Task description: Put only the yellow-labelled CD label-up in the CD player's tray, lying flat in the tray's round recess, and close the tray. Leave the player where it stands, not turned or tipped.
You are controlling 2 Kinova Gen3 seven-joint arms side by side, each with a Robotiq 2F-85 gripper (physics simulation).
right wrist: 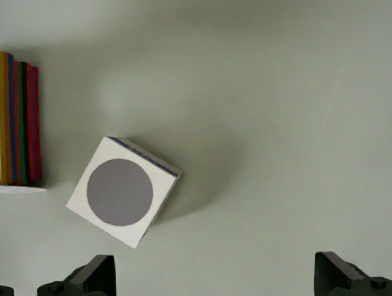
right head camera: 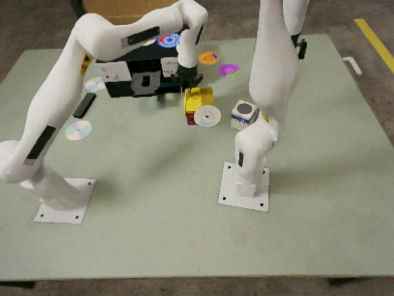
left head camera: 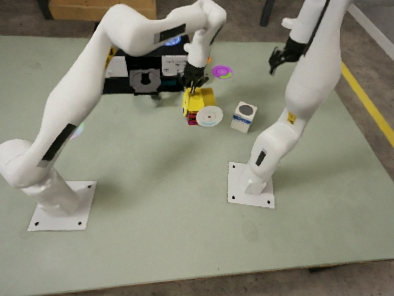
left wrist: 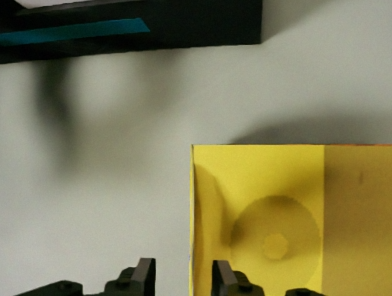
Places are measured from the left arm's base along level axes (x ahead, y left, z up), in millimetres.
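Pixels of known places: left gripper, between the fingertips: (right head camera: 184,92) (left head camera: 187,92) (left wrist: 183,280); right gripper, between the fingertips: (right wrist: 214,277) (left head camera: 283,74); left arm's base, origin of its link: (right head camera: 66,199) (left head camera: 64,204); right arm's base, origin of its link: (right head camera: 244,185) (left head camera: 250,183).
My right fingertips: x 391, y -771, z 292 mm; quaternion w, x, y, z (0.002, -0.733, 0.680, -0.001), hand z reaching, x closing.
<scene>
Ahead of a thing's pixels: the offset from my right fingertips to its top centre. "spot": to the spot under its first point.
The black CD player (left head camera: 117,86) (right head camera: 119,90) (left wrist: 210,25) stands at the back, its grey tray {dz -156, dx +164, dy +537 mm} (left head camera: 136,80) (right head camera: 136,84) out at the front. The yellow-labelled CD (left head camera: 185,102) (left wrist: 191,225) leans on edge against the left side of a stack of cases with a yellow top {spot: dz -199, dx +96, dy +255 mm} (left head camera: 207,94) (right head camera: 204,95) (left wrist: 350,215). In the left wrist view it shows as a thin edge. My left gripper (left head camera: 193,91) (right head camera: 189,90) (left wrist: 183,280) is partly open above it, with that edge between the fingertips in the picture; their height is unclear. My right gripper (left head camera: 273,61) (right wrist: 214,277) is wide open and empty, high at the right.
A white disc {dz -175, dx -8, dy +247 mm} (left head camera: 202,116) (right head camera: 200,116) (right wrist: 20,189) leans at the stack's front. A white box {dz -196, dx +6, dy +89 mm} (left head camera: 240,125) (right head camera: 240,124) (right wrist: 77,202) stands to its right. Purple {dz -291, dx +386, dy +144 mm} (left head camera: 216,71) (right head camera: 223,70) and orange {dz -291, dx +498, dy +264 mm} (right head camera: 202,58) discs lie behind. A remote {dz -272, dx +99, dy +869 mm} (right head camera: 85,105) and silver discs {dz -291, dx -54, dy +850 mm} (right head camera: 72,131) lie left.
</scene>
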